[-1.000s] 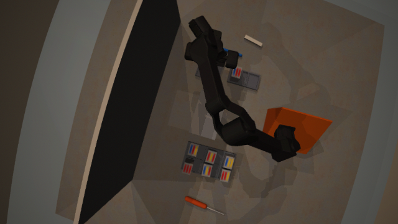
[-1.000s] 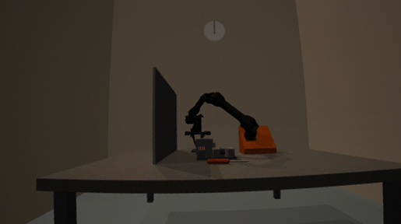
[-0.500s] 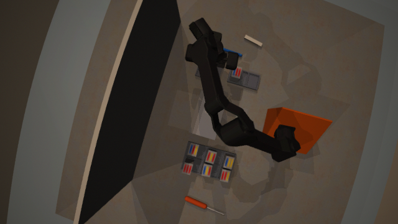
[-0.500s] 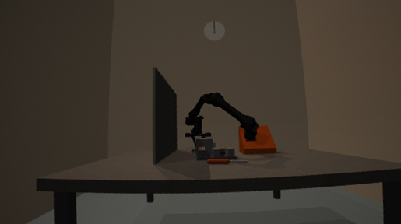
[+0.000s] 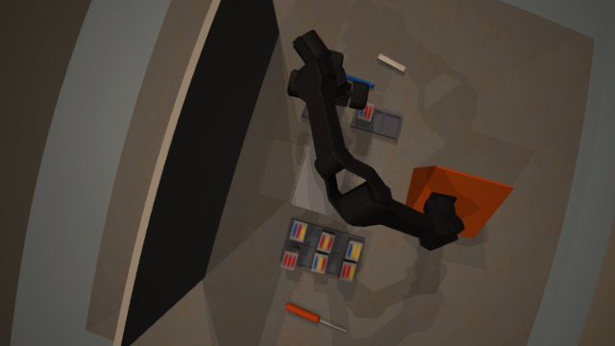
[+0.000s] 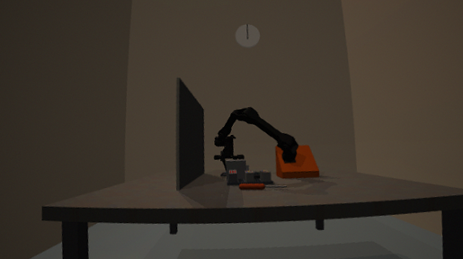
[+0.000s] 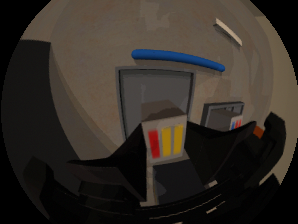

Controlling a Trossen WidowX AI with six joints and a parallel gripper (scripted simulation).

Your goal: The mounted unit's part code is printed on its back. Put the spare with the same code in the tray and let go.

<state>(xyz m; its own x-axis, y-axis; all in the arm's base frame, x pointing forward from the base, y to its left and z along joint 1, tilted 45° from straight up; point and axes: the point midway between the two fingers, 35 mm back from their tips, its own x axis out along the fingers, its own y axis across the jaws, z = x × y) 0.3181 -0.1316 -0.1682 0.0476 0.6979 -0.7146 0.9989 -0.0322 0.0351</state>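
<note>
Right now the spare is 20 mm above my gripper tip. Also, from my gripper tip: grey tray: 20 mm below; then blue pen: 70 mm to the right, 50 mm behind, 20 mm below; then tall dark panel: 200 mm ahead, 200 mm above, 180 mm to the left.
</note>
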